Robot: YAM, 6 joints.
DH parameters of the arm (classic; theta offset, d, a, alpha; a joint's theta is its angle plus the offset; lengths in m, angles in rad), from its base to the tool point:
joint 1: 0 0.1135 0.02 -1.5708
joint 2: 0 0 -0.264 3.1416
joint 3: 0.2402 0 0.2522 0
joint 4: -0.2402 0 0.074 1.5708
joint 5: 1.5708 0 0 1.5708
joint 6: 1.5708 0.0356 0 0
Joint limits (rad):
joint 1: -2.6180..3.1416
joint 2: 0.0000..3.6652
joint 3: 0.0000..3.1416
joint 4: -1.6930..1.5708
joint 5: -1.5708..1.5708
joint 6: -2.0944..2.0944
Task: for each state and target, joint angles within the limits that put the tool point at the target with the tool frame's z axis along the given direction. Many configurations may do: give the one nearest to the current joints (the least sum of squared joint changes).
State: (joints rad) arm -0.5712 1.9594 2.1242 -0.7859 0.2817 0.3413
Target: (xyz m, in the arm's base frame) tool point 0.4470 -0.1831 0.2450 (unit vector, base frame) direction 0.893 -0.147 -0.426
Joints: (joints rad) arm -0.4047 2.0399 1.5735 0.0149 -0.2182 0.3413
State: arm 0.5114 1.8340 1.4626 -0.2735 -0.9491 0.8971
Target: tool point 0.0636 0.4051 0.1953 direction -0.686 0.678 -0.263
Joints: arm 1.3437 1.9023 1.1465 0.2766 -0.9636 0.8971
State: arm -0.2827 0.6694 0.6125 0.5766 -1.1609 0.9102
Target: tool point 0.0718 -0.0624 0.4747 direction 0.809 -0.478 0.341
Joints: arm -0.8124 0.6241 1.1164 -0.1314 -0.2616 0.9102
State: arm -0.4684 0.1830 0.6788 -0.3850 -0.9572 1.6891
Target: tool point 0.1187 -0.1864 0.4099 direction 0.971 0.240 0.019
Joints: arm -1.1633 1.0684 1.0515 0.1318 -1.4045 1.6891
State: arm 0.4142 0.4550 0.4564 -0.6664 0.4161 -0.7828
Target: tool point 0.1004 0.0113 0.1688 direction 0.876 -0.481 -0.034
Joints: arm 0.3897 0.0015 0.0020 -0.0546 0.8911 -0.7828
